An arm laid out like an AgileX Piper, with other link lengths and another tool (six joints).
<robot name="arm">
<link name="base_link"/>
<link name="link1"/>
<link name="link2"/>
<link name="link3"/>
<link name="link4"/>
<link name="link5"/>
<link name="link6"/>
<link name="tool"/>
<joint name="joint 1" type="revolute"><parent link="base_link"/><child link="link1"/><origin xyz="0 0 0.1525"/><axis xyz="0 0 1"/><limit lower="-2.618" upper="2.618"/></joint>
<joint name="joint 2" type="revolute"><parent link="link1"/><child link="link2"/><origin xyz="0 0 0" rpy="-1.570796 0 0"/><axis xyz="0 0 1"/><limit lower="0" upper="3.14"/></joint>
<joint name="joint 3" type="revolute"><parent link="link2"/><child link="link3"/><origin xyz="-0.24 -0.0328 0"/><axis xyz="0 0 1"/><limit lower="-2.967" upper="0"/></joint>
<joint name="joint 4" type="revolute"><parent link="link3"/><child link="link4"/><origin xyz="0.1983 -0.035 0" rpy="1.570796 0 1.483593"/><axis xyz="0 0 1"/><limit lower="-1.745" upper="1.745"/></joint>
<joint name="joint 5" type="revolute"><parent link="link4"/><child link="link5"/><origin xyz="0 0 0" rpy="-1.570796 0 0"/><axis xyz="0 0 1"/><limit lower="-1.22" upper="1.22"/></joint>
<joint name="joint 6" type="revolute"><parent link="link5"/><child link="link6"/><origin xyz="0 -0.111 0" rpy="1.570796 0 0"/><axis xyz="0 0 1"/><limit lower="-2.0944" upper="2.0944"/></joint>
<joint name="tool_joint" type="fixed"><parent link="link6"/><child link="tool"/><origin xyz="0.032 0.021 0.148" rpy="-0.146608 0 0.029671"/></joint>
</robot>
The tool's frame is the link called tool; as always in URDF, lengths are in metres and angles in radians.
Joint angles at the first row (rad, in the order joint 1, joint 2, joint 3, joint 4, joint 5, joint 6):
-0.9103, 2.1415, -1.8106, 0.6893, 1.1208, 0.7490
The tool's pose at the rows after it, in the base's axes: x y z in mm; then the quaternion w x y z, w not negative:
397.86 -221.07 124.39 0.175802 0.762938 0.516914 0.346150
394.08 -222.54 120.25 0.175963 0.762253 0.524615 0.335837
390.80 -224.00 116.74 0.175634 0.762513 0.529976 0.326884
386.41 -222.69 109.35 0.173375 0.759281 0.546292 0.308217
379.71 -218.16 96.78 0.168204 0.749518 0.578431 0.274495
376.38 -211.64 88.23 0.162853 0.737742 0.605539 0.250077
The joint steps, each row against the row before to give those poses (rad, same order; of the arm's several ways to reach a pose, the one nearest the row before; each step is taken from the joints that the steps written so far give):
0.0000, 0.0000, 0.0001, -0.0060, -0.0010, -0.0097
0.0000, 0.0000, 0.0000, -0.0239, 0.0000, -0.0038
0.0001, 0.0001, -0.0001, -0.0210, 0.0000, 0.0002
0.0127, -0.0001, 0.0001, -0.0457, -0.0010, 0.0000
0.0314, 0.0000, 0.0000, -0.0834, -0.0010, 0.0000
0.0334, 0.0001, -0.0001, -0.0618, 0.0009, -0.0004

